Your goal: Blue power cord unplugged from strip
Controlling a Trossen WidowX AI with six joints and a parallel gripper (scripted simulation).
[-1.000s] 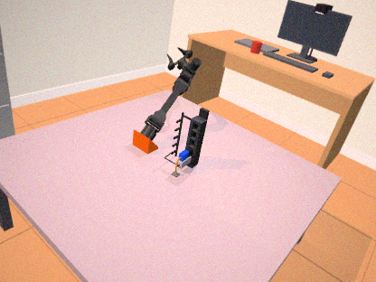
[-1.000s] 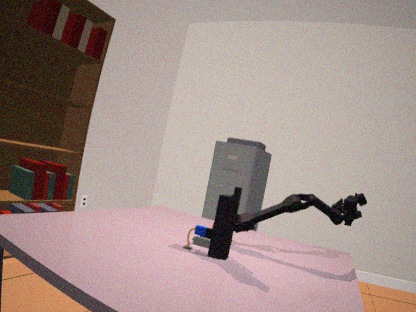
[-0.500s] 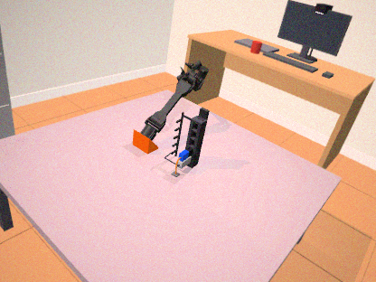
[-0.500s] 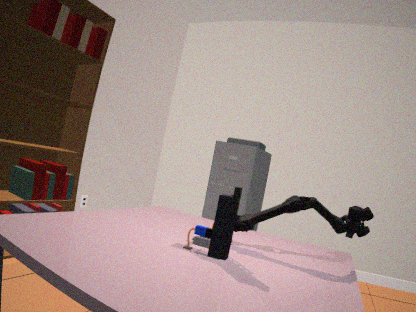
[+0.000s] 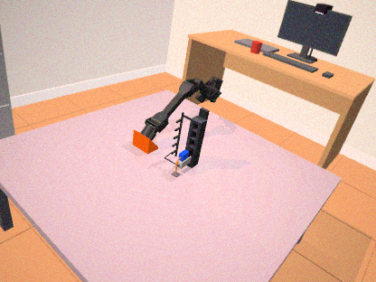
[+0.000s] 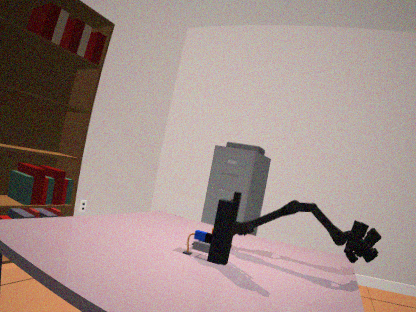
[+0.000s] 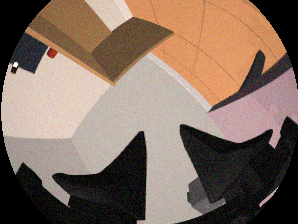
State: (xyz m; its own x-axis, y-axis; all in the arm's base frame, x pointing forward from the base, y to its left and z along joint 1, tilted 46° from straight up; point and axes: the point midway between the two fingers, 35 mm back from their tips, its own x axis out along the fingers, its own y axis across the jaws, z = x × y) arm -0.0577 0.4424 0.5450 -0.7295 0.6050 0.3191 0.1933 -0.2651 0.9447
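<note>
Now: gripper tip 74 cm to the left of the blue plug, 32 cm short of it and 3 cm above it.
</note>
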